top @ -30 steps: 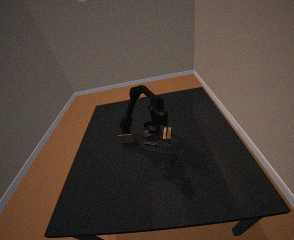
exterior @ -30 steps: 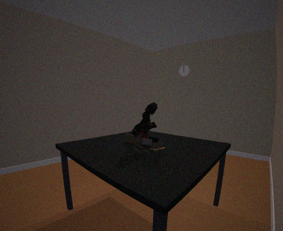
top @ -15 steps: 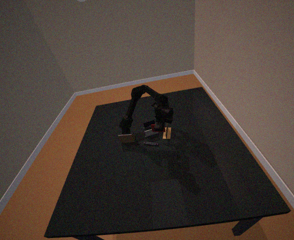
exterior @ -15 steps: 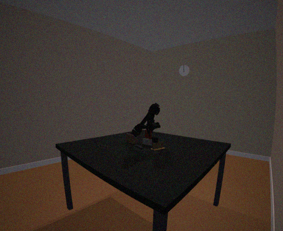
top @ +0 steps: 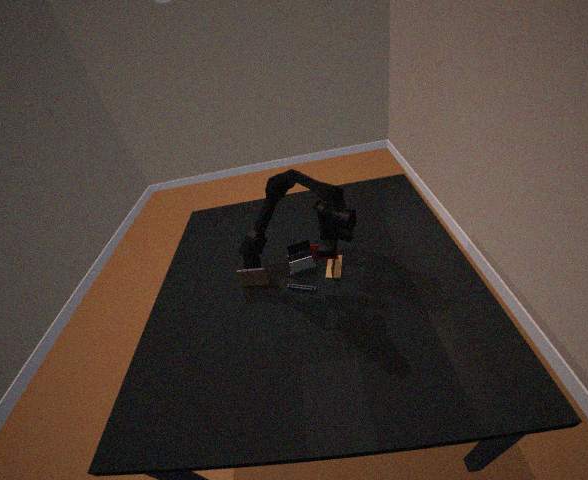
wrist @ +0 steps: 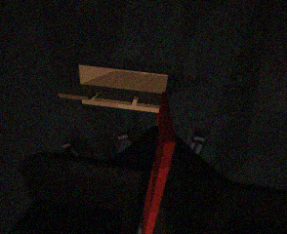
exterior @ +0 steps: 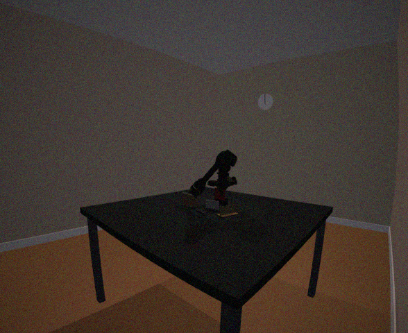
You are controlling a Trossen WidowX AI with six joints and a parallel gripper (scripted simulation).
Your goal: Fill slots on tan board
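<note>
Now: gripper tip 10 mm short of the tan board, 50 mm to the right of it and 100 mm above it. From my gripper tip the other things lie so: red board (20 mm behind, 10 mm to the left).
</note>
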